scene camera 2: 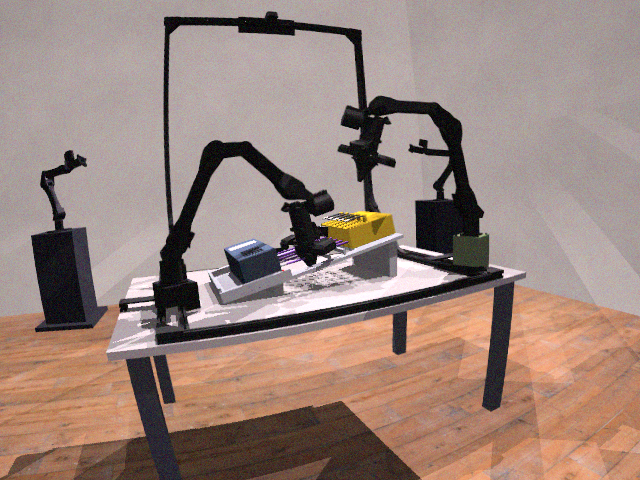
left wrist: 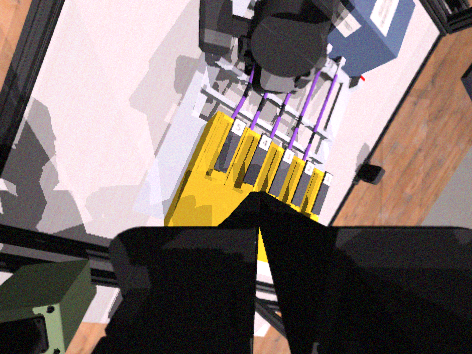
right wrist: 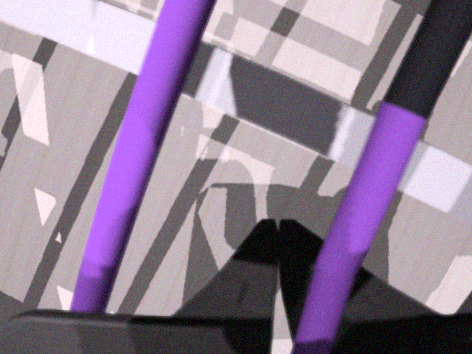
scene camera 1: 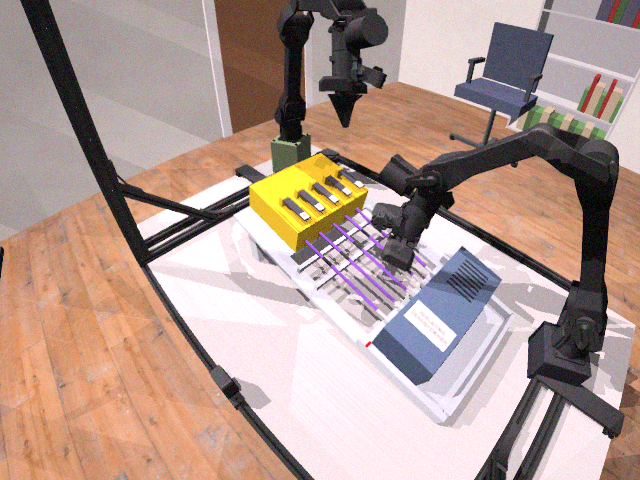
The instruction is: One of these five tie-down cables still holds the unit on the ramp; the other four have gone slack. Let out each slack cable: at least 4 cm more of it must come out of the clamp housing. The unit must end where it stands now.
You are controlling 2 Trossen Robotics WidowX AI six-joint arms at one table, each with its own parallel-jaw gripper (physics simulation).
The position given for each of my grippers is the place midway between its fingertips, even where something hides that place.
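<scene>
My left gripper (scene camera 1: 345, 127) is shut with nothing in it, and you'd find it in scene camera 2 (scene camera 2: 359, 181) and in the left wrist view (left wrist: 257, 198) too. There's my right gripper (scene camera 1: 390, 257) as well, and that gripper also shows in scene camera 2 (scene camera 2: 313, 270), in the left wrist view (left wrist: 246, 73) and in the right wrist view (right wrist: 275, 233). As for the things, I can see a blue unit (scene camera 1: 417, 340) and a ramp crossbar (right wrist: 220, 78).
</scene>
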